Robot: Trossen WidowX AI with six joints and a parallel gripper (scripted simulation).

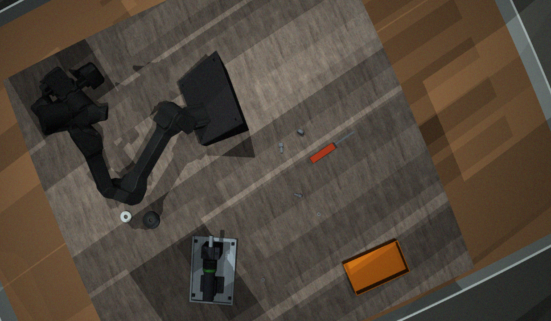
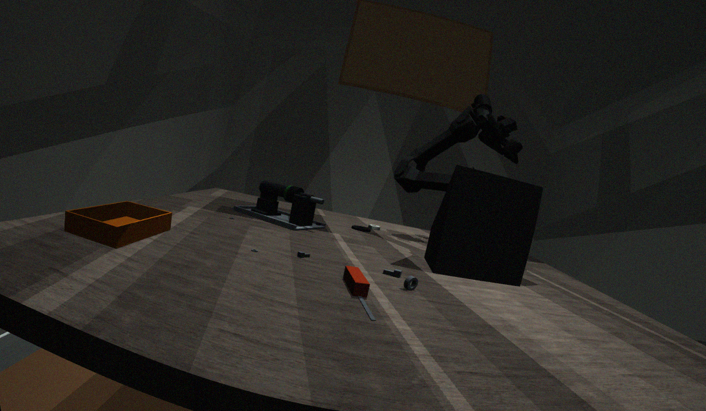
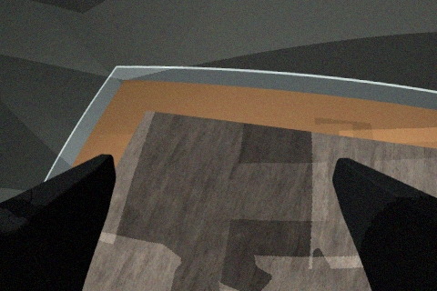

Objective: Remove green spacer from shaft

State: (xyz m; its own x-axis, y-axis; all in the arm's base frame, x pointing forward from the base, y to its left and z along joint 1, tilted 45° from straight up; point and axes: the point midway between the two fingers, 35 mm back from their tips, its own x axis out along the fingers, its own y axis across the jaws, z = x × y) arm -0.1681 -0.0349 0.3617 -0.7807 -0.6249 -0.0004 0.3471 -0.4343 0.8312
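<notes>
My gripper tip is 630 mm short of the grey shaft, 250 mm above it and 130 mm to the right of it. Also, from my gripper tip: green spacer (660 mm ahead, 250 mm below, 110 mm to the left); nut (560 mm to the left, 370 mm ahead, 310 mm below); dark round piece (440 mm ahead, 320 mm below, 20 mm to the right).
</notes>
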